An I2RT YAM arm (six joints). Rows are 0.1 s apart.
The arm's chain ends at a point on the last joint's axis. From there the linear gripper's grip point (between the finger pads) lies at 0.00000 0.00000 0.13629 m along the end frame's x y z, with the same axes.
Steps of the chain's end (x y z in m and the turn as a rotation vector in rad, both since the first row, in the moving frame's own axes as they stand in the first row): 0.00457 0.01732 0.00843 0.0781 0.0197 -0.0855; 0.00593 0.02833 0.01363 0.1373 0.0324 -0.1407; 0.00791 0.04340 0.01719 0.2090 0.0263 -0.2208; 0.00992 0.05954 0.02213 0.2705 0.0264 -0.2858; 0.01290 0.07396 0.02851 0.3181 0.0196 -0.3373
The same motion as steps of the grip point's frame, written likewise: 0.00679 0.00659 0.00799 0.0781 0.0197 -0.0855; 0.00900 0.00943 0.01228 0.1373 0.0324 -0.1407; 0.00832 0.01496 0.01419 0.2090 0.0263 -0.2208; 0.00823 0.02311 0.01716 0.2705 0.0264 -0.2858; 0.00830 0.03170 0.02171 0.3181 0.0196 -0.3373
